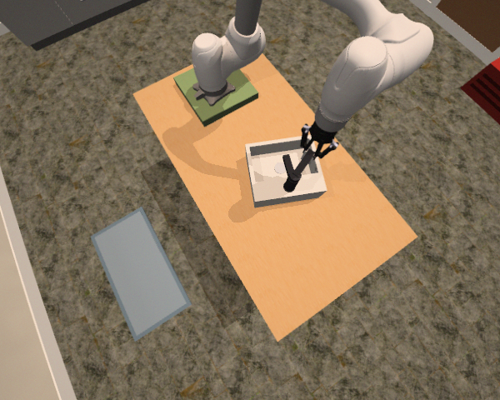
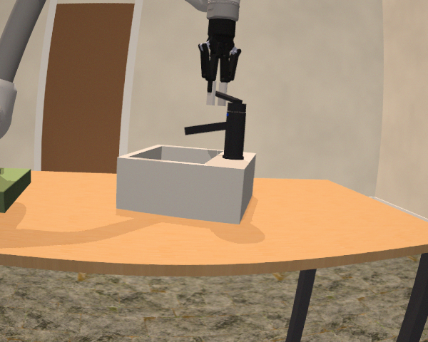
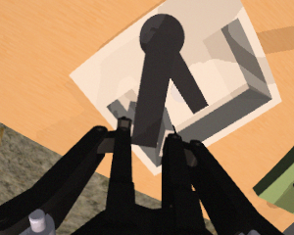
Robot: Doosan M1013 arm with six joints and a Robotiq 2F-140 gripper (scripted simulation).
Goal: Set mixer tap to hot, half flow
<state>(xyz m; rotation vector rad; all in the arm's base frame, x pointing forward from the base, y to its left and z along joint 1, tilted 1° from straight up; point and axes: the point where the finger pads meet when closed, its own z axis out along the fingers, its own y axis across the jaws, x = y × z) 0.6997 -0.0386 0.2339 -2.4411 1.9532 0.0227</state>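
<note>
Right now the lever is 30 mm to the right of my hand, 10 mm below it and 10 mm ahead of it. Also, from my hand: black mixer tap 60 mm to the right, 60 mm below, 10 mm ahead; white basin 250 mm below, 80 mm behind, 20 mm to the right.
</note>
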